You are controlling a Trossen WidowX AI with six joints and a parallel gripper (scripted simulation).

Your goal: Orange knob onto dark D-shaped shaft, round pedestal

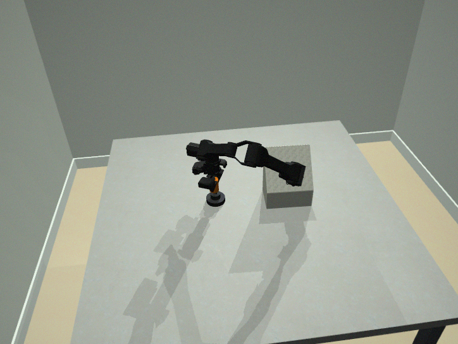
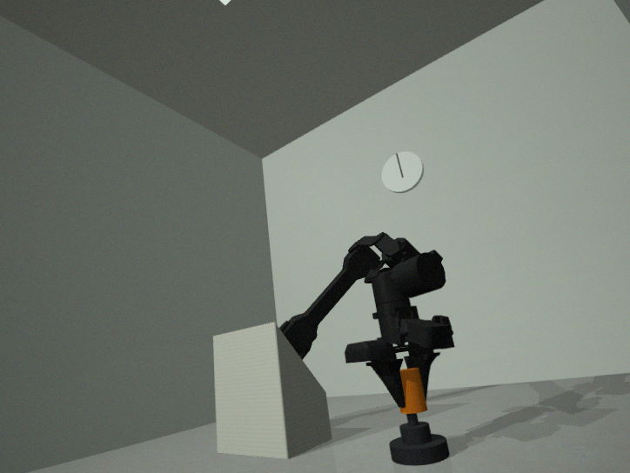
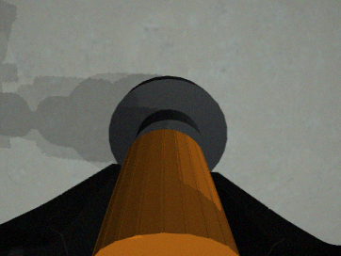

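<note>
The orange knob lies 20 mm above my gripper tip. The rest, counted from my gripper tip: dark pedestal 40 mm below.
</note>
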